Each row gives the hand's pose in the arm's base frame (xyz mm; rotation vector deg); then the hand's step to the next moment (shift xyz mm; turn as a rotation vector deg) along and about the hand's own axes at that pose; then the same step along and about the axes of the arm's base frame.
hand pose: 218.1 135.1 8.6 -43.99 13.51 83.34
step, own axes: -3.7 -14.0 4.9 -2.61 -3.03 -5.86
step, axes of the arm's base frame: 11.2 0.9 10.4 4.24 -5.37 -1.86
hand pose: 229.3 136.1 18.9 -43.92 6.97 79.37
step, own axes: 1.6 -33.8 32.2 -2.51 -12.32 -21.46
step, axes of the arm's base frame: 19.8 19.4 37.6 18.21 -13.78 -9.87
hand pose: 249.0 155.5 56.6 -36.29 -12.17 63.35
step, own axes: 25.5 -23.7 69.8 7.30 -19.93 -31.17
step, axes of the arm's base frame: -2.7 41.3 66.1 32.92 -10.96 -14.77
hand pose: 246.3 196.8 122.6 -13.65 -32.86 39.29
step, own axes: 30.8 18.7 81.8 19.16 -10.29 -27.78
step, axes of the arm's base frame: -37.3 36.2 72.8 33.34 4.17 -10.76
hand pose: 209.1 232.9 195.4 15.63 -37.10 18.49
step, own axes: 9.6 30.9 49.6 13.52 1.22 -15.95
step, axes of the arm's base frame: -31.3 13.1 48.5 18.36 9.44 -3.55
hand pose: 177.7 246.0 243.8 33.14 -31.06 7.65
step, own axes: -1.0 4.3 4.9 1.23 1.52 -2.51
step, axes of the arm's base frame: -4.2 0.9 5.0 1.77 2.62 -0.39
